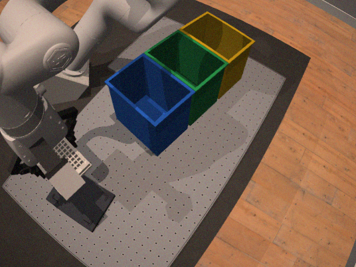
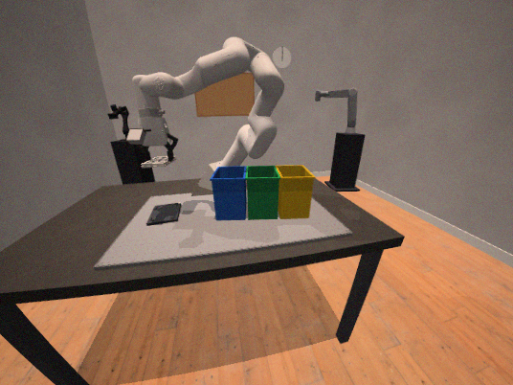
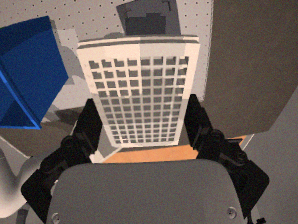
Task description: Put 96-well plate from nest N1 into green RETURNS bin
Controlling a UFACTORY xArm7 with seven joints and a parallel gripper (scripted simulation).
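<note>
Right now my hand is 40 cm to the right of the green bin, 16 cm above it and 3 cm past it. The rest, counted from my hand: blue bin 27 cm to the left, 16 cm below, 3 cm behind; dark plate nest 24 cm below, 3 cm to the right; white 96-well plate 1 cm below.
</note>
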